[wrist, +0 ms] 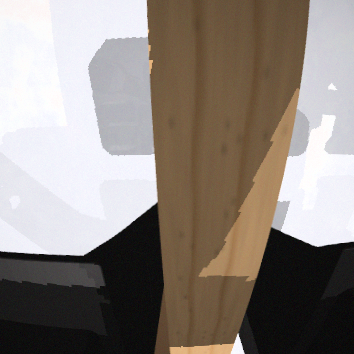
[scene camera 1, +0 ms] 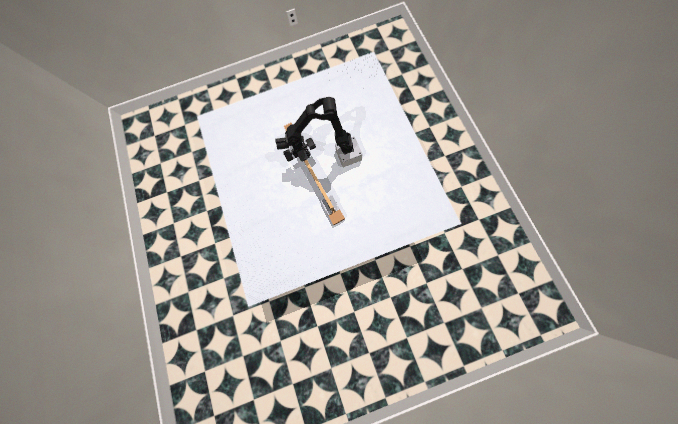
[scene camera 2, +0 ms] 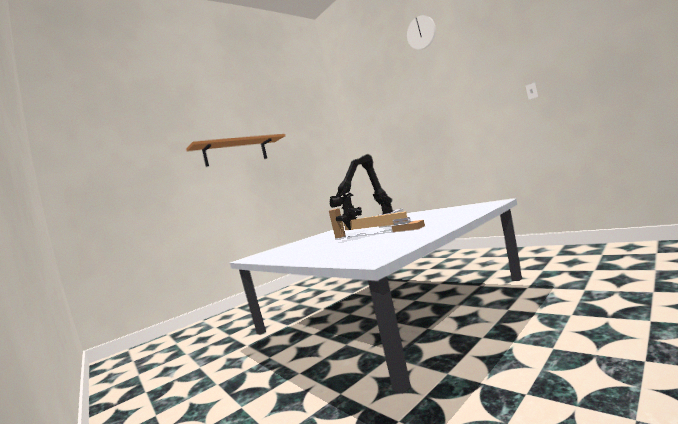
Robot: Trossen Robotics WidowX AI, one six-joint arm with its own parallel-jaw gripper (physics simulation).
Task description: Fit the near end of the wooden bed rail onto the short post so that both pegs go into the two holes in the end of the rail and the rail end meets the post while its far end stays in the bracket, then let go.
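Frame: origin at the arm's base, x ahead, y left, z up, level; millimetres.
Where they show: gripper, fingertip midpoint: (scene camera 2: 351,229); arm's base, origin of the base link: (scene camera 1: 347,148) (scene camera 2: 388,212).
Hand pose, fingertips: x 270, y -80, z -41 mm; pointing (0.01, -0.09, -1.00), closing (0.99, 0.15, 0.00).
Observation:
Things, the pixels of their centre, and the offset from my fingertips. "pt": a spot on its surface instead. Level surfaces: height alone.
- wooden bed rail, body centre: (scene camera 2: 373,221) (scene camera 1: 314,177) dx -28, dy +178, dz +28 mm
- short post, surface spot: (scene camera 2: 336,223) pt dx +32, dy -87, dz +54 mm
- orange-brown block, body centre: (scene camera 2: 408,225) (scene camera 1: 332,210) dx -62, dy +392, dz -21 mm
- white table, its level: dz -39 mm
The wooden bed rail (scene camera 1: 320,185) (scene camera 2: 381,220) (wrist: 220,125) is a long light-brown bar on edge above the table. My gripper (scene camera 1: 302,154) (scene camera 2: 348,223) (wrist: 187,206) is shut on the rail near its post end, with a black finger on each side in the wrist view. The short post (scene camera 1: 287,126) (scene camera 2: 336,223) stands upright just beyond the gripper. The gripper hides the rail end, the pegs and the holes, so I cannot tell whether rail and post meet. The rail's other end is at the bracket, by an orange-brown block (scene camera 1: 337,217) (scene camera 2: 409,226); its exact seating is too small to tell.
The arm's grey base (scene camera 1: 349,158) stands on the white table (scene camera 1: 400,200) (scene camera 2: 310,255), to the right of the rail in scene camera 1. A wooden wall shelf (scene camera 2: 237,142) hangs away from the table. Shadows of the arm fall around the rail.

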